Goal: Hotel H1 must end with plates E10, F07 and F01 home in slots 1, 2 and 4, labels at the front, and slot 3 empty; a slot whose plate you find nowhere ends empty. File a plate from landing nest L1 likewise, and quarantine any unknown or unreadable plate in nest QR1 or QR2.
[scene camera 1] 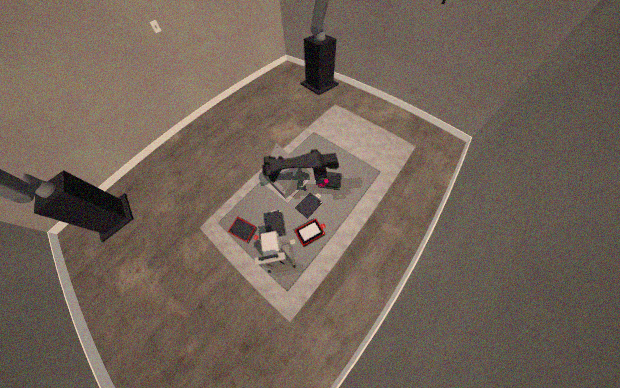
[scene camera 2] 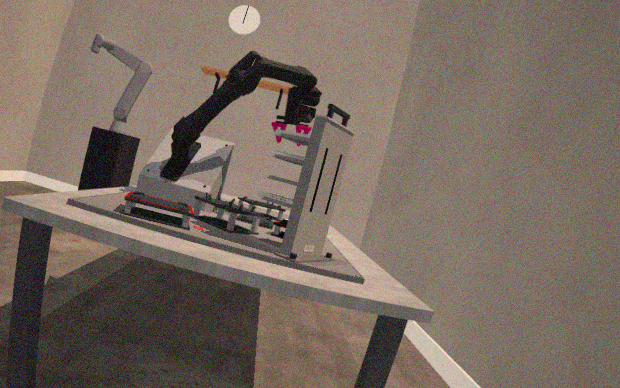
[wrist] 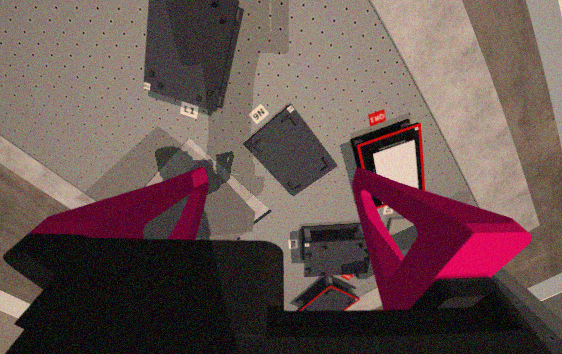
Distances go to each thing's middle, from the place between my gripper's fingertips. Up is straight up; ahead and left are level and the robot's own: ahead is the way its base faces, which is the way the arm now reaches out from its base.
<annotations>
I see the dark nest N6 (wrist: 286, 146) 30 mm behind my hand, 80 mm to the right of it and 290 mm below it.
</annotations>
